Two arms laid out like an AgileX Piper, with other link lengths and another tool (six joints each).
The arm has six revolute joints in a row. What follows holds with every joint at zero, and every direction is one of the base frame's.
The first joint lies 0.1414 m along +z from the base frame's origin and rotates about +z.
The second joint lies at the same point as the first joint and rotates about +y.
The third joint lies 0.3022 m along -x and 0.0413 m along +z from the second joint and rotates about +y.
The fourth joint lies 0.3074 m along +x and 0.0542 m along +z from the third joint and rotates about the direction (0.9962, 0, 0.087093).
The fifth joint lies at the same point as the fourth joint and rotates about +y.
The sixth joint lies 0.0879 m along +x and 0.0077 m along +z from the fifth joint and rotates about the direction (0.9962, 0, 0.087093).
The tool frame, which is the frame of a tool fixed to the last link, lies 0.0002 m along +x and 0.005 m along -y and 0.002 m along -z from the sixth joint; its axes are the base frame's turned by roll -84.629, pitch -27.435 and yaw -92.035 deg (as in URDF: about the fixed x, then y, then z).
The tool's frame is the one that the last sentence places.
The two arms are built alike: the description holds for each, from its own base.
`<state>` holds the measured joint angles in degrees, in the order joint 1, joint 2, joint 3, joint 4, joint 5, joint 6, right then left.
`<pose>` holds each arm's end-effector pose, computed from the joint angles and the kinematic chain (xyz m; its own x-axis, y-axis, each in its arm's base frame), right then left.
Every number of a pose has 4 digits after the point.
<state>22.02 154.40 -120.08 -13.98 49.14 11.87 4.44 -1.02 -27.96 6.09 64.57 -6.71</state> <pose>0.5558 0.2022 0.0218 0.6847 -0.6869 0.2438 -0.6816 -0.7219 -0.1196 0.0148 0.0045 0.3275 0.4080 -0.8179 0.4057 -0.3471 -0.5499 -0.7597</pose>
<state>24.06 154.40 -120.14 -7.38 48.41 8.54 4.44 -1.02 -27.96 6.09 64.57 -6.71</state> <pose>0.5457 0.2291 0.0207 0.7164 -0.6778 0.1653 -0.6585 -0.7352 -0.1610 0.0148 0.0045 0.3275 0.4080 -0.8179 0.4057 -0.3471 -0.5499 -0.7597</pose>
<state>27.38 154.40 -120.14 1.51 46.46 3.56 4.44 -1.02 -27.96 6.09 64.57 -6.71</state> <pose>0.5293 0.2706 0.0203 0.7641 -0.6413 0.0705 -0.6121 -0.7552 -0.2345 0.0148 0.0045 0.3275 0.4080 -0.8179 0.4057 -0.3471 -0.5499 -0.7597</pose>
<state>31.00 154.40 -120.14 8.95 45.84 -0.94 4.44 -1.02 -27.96 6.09 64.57 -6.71</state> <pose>0.5081 0.3112 0.0207 0.8109 -0.5852 -0.0088 -0.5631 -0.7760 -0.2842 0.0148 0.0045 0.3275 0.4080 -0.8179 0.4057 -0.3471 -0.5499 -0.7597</pose>
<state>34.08 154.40 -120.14 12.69 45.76 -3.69 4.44 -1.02 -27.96 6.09 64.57 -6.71</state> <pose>0.4888 0.3418 0.0212 0.8480 -0.5281 -0.0461 -0.5150 -0.8001 -0.3076 0.0148 0.0045 0.3275 0.4080 -0.8179 0.4057 -0.3471 -0.5499 -0.7597</pose>
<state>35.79 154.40 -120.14 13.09 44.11 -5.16 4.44 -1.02 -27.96 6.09 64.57 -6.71</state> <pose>0.4805 0.3577 0.0219 0.8720 -0.4887 -0.0289 -0.4693 -0.8175 -0.3338 0.0148 0.0045 0.3275 0.4080 -0.8179 0.4057 -0.3471 -0.5499 -0.7597</pose>
